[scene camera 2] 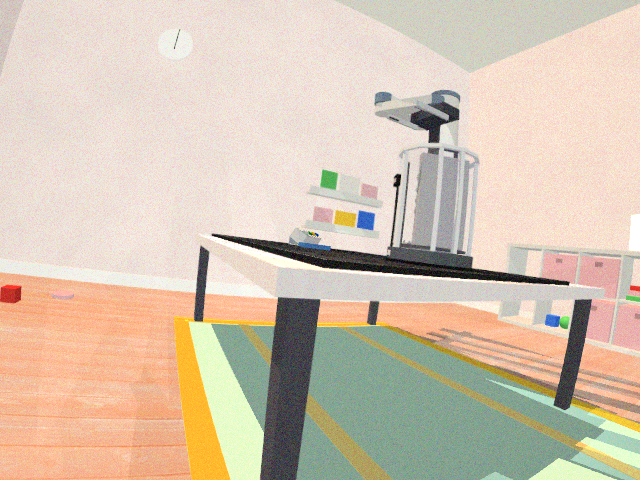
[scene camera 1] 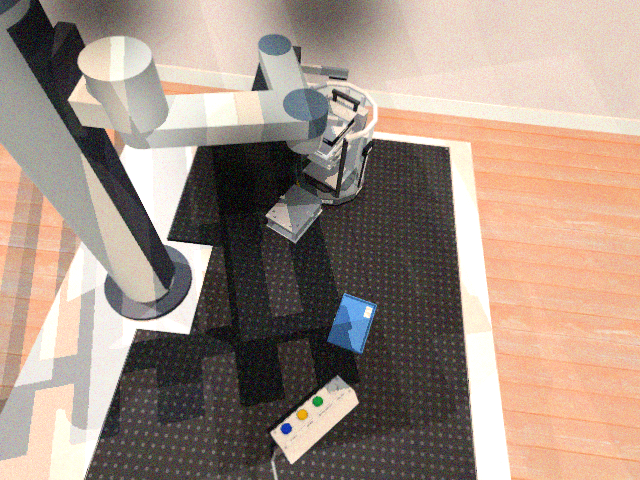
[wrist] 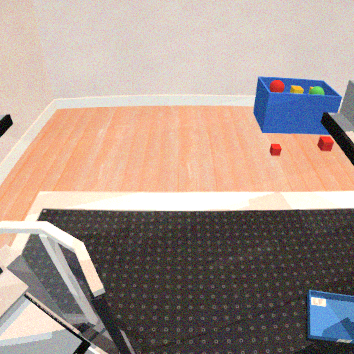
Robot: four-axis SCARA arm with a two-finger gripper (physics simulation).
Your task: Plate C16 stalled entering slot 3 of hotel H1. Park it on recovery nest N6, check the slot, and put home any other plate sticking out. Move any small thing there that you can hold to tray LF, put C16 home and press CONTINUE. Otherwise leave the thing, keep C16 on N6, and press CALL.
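Frame: origin at the arm's base, x ahead, y right, z down, level; millimetres.
Where they show: gripper, between the fingertips: [scene camera 2: 401,110] [scene camera 1: 345,97] [wrist: 161,94]; arm's base, origin of its link: [scene camera 1: 150,281].
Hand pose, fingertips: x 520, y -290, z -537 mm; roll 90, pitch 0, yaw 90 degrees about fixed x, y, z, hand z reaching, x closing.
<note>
Each offset is from my fingertips to the top centre of the thing. "spot": to the spot under its first point.
My gripper [wrist: 161,94] is open and empty, its two dark fingertips wide apart in the wrist view. It is high up, near the top of hotel H1. The hotel, a round cage with a white top ring {dx -10, dy -184, dz +183 mm} [scene camera 1: 375,111] [scene camera 2: 439,196] [wrist: 91,267], holds light plates {dx -25, dy -164, dz +245 mm} [scene camera 1: 337,129] [wrist: 37,325] at several levels; which is C16, and anything in slot 3, I cannot tell. A flat grey stand [scene camera 1: 293,214], apparently a nest, is beside the hotel's foot; its label is unreadable. The blue tray {dx +104, dy +354, dz +507 mm} [scene camera 1: 354,322] [scene camera 2: 314,246] [wrist: 332,320] lies on the mat. The button box {dx +21, dy +628, dz +440 mm} [scene camera 1: 315,426] [scene camera 2: 305,237] has blue, yellow and green buttons.
The arm column [scene camera 1: 129,258] stands at the left in scene camera 1, with its links reaching over the hotel. A thin dark post {spot: dx +95, dy -131, dz +385 mm} [scene camera 2: 394,211] stands beside the cage. A blue toy bin [wrist: 295,115] and red cubes [wrist: 275,149] [wrist: 325,143] are on the floor beyond the table.
</note>
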